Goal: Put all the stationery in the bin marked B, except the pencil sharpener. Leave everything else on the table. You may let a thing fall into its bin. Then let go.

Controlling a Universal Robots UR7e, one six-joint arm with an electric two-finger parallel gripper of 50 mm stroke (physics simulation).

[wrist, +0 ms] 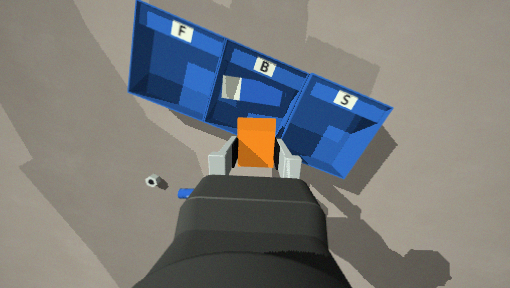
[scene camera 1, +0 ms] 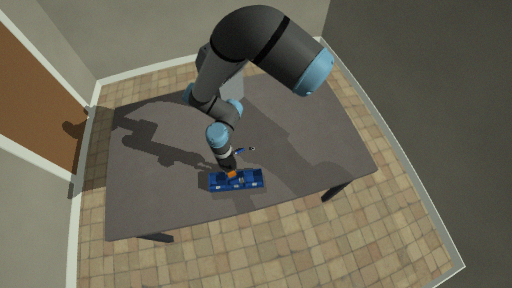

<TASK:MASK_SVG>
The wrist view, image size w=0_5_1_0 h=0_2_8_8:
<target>my gripper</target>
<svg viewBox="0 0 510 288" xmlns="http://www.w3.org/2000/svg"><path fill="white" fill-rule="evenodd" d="M132 287L352 288L328 250L326 215L306 182L300 179L302 166L300 156L292 155L283 140L275 138L273 160L276 170L279 171L280 178L229 175L231 168L235 167L238 159L238 136L232 136L219 152L211 152L208 155L209 175L202 178L180 207L173 242L148 274Z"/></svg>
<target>orange block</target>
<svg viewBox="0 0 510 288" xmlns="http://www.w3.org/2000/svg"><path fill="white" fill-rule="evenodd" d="M237 118L238 166L273 168L276 119Z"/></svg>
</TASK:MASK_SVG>
